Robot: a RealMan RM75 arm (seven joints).
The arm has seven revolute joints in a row. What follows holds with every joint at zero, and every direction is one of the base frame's.
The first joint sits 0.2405 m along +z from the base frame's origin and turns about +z.
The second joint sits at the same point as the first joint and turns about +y.
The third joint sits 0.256 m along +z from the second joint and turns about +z.
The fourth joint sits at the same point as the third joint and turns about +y.
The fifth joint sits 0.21 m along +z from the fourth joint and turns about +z.
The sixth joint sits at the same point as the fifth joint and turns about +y.
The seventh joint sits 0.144 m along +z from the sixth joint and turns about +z.
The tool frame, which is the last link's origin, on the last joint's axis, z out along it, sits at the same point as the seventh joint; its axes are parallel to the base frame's.
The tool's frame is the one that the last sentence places.
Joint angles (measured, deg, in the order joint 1, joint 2, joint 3, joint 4, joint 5, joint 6, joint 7), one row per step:
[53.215, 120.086, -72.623, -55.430, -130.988, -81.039, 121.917]
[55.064, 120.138, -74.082, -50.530, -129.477, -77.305, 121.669]
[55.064, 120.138, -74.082, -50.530, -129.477, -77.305, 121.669]
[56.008, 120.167, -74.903, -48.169, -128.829, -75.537, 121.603]
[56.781, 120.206, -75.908, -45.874, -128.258, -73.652, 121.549]
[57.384, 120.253, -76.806, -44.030, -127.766, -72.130, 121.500]
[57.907, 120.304, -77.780, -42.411, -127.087, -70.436, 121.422]
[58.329, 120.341, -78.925, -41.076, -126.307, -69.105, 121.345]
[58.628, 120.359, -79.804, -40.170, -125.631, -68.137, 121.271]
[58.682, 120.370, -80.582, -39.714, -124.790, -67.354, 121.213]
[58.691, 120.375, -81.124, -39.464, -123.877, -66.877, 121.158]
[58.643, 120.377, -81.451, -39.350, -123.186, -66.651, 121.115]
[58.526, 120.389, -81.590, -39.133, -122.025, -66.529, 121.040]
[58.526, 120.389, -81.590, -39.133, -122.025, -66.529, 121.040]
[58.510, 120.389, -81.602, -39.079, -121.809, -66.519, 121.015]
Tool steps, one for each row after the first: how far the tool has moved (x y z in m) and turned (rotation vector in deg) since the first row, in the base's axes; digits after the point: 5 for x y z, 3 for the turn. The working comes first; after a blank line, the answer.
Tool pose at each row, in the base's axes (x y z in m, rotation vector in deg; the steps are taken from these numbers as rounded here):
[0.09093, 0.39582, -0.04534, -171.040, 23.932, -6.528]
[0.09057, 0.39950, -0.05917, -171.034, 25.412, -6.176]
[0.09057, 0.39950, -0.05917, -171.034, 25.412, -6.176]
[0.09071, 0.40093, -0.06585, -170.971, 26.067, -6.385]
[0.09225, 0.40201, -0.07259, -170.738, 26.729, -6.892]
[0.09379, 0.40255, -0.07813, -170.549, 27.227, -7.409]
[0.09470, 0.40336, -0.08327, -170.198, 27.512, -7.576]
[0.09546, 0.40315, -0.08809, -170.127, 27.605, -7.903]
[0.09574, 0.40298, -0.09144, -170.083, 27.609, -8.038]
[0.09556, 0.40261, -0.09385, -170.060, 27.671, -7.680]
[0.09468, 0.40207, -0.09548, -170.179, 27.866, -7.007]
[0.09409, 0.40148, -0.09645, -170.325, 28.107, -6.438]
[0.09328, 0.40050, -0.09740, -170.624, 28.994, -5.168]
[0.09328, 0.40050, -0.09740, -170.624, 28.994, -5.168]
[0.09315, 0.40032, -0.09755, -170.687, 29.166, -4.934]

[-0.00036, 0.00368, -0.01383, -0.113, 0.316, -0.959]
[-0.00036, 0.00368, -0.01383, -0.113, 0.316, -0.959]
[-0.00022, 0.00511, -0.02051, -0.154, 0.211, -1.403]
[0.00132, 0.00619, -0.02725, -0.070, -0.113, -1.874]
[0.00286, 0.00673, -0.03279, -0.014, -0.447, -2.236]
[0.00377, 0.00754, -0.03793, 0.271, -0.593, -2.454]
[0.00453, 0.00733, -0.04275, 0.285, -0.810, -2.535]
[0.00481, 0.00716, -0.04610, 0.309, -0.904, -2.546]
[0.00463, 0.00679, -0.04851, 0.372, -0.672, -2.573]
[0.00375, 0.00625, -0.05014, 0.320, -0.204, -2.665]
[0.00316, 0.00566, -0.05111, 0.219, 0.203, -2.789]
[0.00235, 0.00468, -0.05206, -0.034, 1.129, -3.297]
[0.00235, 0.00468, -0.05206, -0.034, 1.129, -3.297]
[0.00222, 0.00450, -0.05221, -0.091, 1.301, -3.395]

